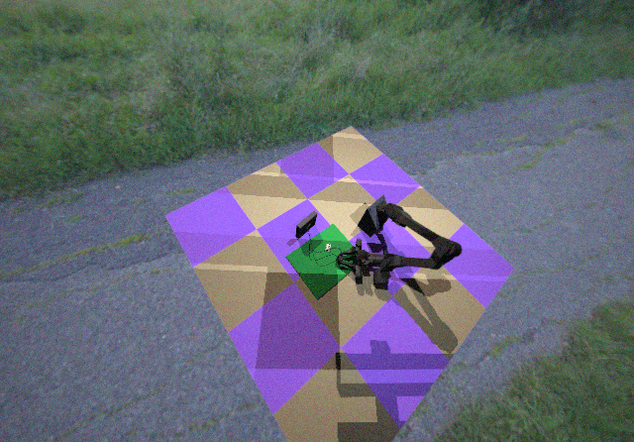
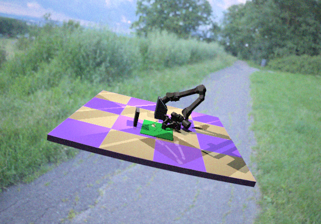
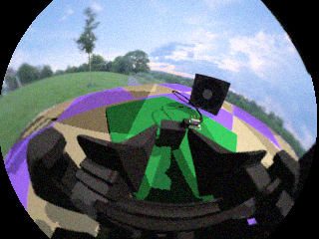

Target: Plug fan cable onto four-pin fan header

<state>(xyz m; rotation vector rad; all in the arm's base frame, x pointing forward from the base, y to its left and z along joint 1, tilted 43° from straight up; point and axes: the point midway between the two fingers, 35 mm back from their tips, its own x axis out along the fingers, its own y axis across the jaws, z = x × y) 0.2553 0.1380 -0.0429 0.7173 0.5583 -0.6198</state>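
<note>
Right now my gripper tip is 1 cm above the dark plug. From my gripper tip the other things lie so: white fan header 8 cm to the right, 3 cm below; then green board 4 cm ahead, 4 cm to the right, 5 cm below; then black fan 4 cm ahead, 21 cm to the right, 2 cm above.
</note>
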